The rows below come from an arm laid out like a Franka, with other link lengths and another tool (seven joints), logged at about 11 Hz.
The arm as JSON. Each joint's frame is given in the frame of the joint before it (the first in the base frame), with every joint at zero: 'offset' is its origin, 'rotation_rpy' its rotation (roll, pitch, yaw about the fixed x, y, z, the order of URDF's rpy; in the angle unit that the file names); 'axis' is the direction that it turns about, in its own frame. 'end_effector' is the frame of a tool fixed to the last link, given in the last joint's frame.
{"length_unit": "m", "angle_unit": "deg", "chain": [
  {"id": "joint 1", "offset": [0.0, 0.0, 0.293], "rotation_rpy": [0.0, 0.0, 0.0], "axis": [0.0, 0.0, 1.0]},
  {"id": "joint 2", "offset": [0.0, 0.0, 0.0], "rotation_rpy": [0.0, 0.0, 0.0], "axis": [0.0, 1.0, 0.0]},
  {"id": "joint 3", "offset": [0.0, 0.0, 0.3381], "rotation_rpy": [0.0, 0.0, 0.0], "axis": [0.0, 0.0, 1.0]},
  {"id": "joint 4", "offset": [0.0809, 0.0, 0.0], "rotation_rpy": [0.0, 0.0, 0.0], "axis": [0.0, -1.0, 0.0]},
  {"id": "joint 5", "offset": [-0.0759, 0.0, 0.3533], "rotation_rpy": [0.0, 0.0, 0.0], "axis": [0.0, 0.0, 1.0]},
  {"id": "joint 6", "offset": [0.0, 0.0, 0.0], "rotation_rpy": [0.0, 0.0, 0.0], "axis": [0.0, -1.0, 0.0]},
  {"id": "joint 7", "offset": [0.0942, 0.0, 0.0], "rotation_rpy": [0.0, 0.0, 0.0], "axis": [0.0, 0.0, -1.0]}
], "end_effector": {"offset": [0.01, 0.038, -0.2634], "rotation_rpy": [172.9, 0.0, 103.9]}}
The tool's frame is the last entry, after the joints.
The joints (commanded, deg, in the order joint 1, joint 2, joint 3, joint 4, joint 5, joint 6, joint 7), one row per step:
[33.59, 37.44, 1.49, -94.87, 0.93, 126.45, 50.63]
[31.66, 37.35, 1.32, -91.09, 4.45, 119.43, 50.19]
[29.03, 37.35, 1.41, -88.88, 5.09, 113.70, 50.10]
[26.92, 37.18, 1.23, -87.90, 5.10, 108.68, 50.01]
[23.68, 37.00, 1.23, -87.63, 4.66, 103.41, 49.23]
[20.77, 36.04, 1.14, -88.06, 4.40, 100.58, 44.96]
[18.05, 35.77, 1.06, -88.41, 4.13, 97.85, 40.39]
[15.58, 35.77, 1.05, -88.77, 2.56, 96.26, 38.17]
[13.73, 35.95, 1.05, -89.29, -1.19, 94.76, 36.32]
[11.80, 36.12, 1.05, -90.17, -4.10, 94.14, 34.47]
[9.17, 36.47, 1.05, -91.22, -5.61, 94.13, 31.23]
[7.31, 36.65, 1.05, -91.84, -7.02, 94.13, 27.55]
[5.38, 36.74, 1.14, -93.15, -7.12, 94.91, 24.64]
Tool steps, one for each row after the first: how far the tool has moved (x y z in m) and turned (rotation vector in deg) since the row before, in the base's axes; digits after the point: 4 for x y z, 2 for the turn. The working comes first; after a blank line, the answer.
Tool pose at each row, in the base's axes (x y z in m, rotation vector in deg; the steps are taken from these numbers as rounded here):
[0.5497, 0.4088, 0.0559, 128.01, 122.84, -0.94]
[0.5558, 0.3956, 0.0739, -133.01, -119.99, 5.15]
[0.5611, 0.3682, 0.0822, -134.16, -116.00, 10.14]
[0.5593, 0.3390, 0.0857, -134.81, -112.96, 15.74]
[0.5553, 0.2970, 0.0859, -134.95, -109.41, 22.46]
[0.5548, 0.2639, 0.0933, -131.93, -109.89, 24.49]
[0.5502, 0.2330, 0.0945, -128.08, -110.45, 26.85]
[0.5496, 0.2006, 0.0923, -127.05, -110.36, 29.40]
[0.5462, 0.1645, 0.0870, -125.93, -112.39, 34.05]
[0.5428, 0.1318, 0.0807, -124.82, -113.59, 37.53]
[0.5384, 0.0999, 0.0726, -122.53, -113.94, 39.06]
[0.5349, 0.0769, 0.0687, -119.37, -115.67, 39.73]
[0.5289, 0.0600, 0.0617, -117.07, -115.73, 39.10]

[0.0061, -0.0132, 0.0180, 0.61, 4.20, -3.61]
[0.0053, -0.0274, 0.0083, -1.08, 3.43, -2.43]
[-0.0018, -0.0292, 0.0035, -1.70, 3.44, -1.75]
[-0.0040, -0.0420, 0.0002, -1.97, 4.30, -1.82]
[-0.0005, -0.0331, 0.0074, 0.59, 2.33, 1.33]
[-0.0046, -0.0309, 0.0012, 0.81, 2.87, 1.70]
[-0.0006, -0.0324, -0.0022, -0.76, 1.63, 0.47]
[-0.0034, -0.0361, -0.0053, -2.65, 1.48, 1.95]
[-0.0034, -0.0327, -0.0063, -1.78, 1.33, 1.35]
[-0.0044, -0.0319, -0.0081, 0.22, 1.72, 1.01]
[-0.0035, -0.0230, -0.0039, 0.74, 1.29, 2.05]
[-0.0060, -0.0169, -0.0070, 1.55, 1.15, 0.67]

